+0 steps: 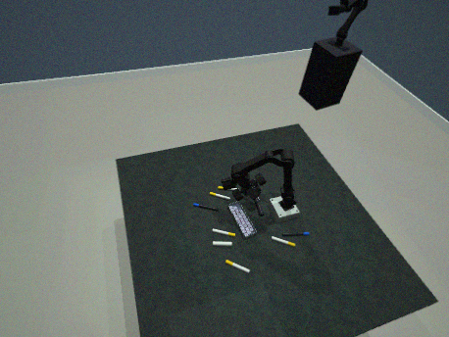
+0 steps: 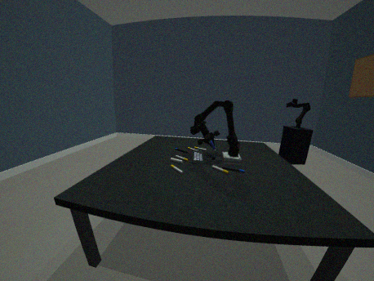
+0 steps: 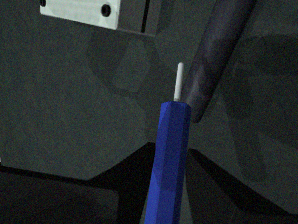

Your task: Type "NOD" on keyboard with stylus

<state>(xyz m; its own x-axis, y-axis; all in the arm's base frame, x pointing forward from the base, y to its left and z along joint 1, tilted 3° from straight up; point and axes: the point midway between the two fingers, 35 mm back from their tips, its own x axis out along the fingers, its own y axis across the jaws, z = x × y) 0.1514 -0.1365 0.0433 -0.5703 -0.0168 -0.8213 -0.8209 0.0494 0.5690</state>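
The thin white tip lies 1 cm behind my gripper tip, 4 cm to the left of it and 2 cm below it. The rest, counted from my gripper tip: blue stylus (1 cm to the left, 1 cm below).
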